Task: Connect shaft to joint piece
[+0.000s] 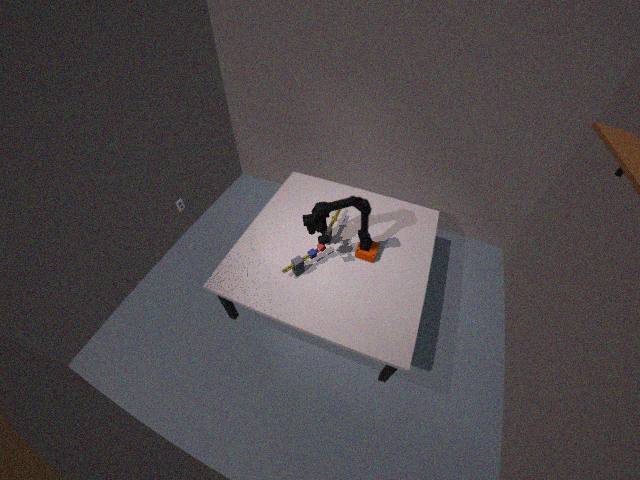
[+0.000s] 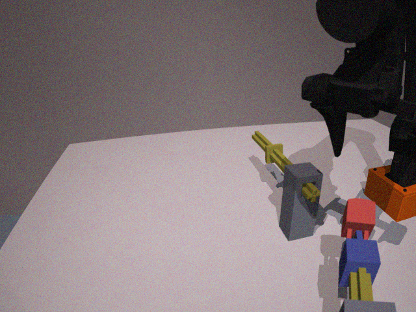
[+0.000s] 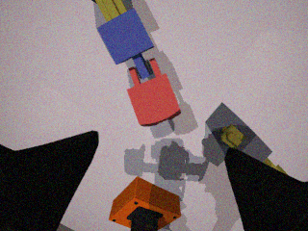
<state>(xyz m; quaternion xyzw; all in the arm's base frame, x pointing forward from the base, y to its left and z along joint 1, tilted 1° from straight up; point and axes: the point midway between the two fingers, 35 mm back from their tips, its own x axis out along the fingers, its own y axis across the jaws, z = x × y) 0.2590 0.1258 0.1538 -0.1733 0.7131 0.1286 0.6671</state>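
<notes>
Now: the red joint piece 7 cm below my gripper tip, 1 cm to the left of it and 1 cm ahead of it.
</notes>
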